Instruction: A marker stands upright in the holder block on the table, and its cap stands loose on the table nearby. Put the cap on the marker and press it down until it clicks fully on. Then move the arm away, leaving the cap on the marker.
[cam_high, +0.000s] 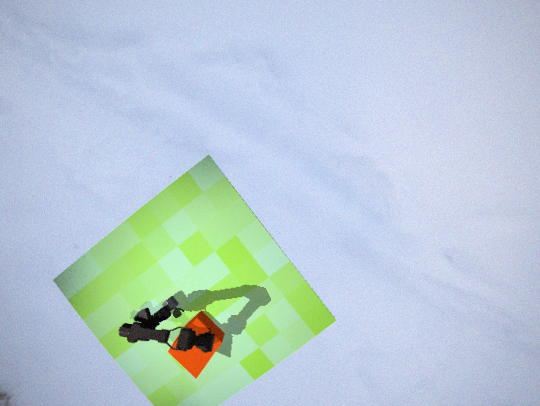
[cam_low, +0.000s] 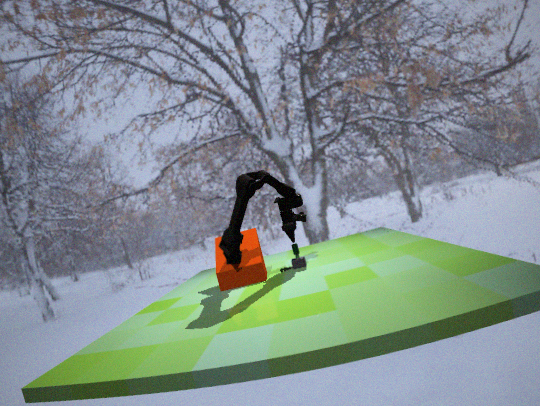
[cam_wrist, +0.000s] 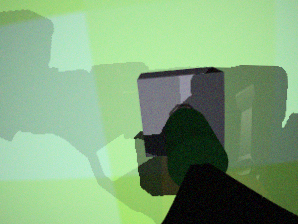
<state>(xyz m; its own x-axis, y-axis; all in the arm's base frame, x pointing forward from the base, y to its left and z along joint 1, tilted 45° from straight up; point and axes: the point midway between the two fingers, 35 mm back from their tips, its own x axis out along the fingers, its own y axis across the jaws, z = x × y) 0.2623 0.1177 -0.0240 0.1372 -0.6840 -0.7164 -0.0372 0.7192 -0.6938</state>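
My gripper tip is now 100 mm above the grey holder block. The rest, counted from my gripper tip: green cap 30 mm below.
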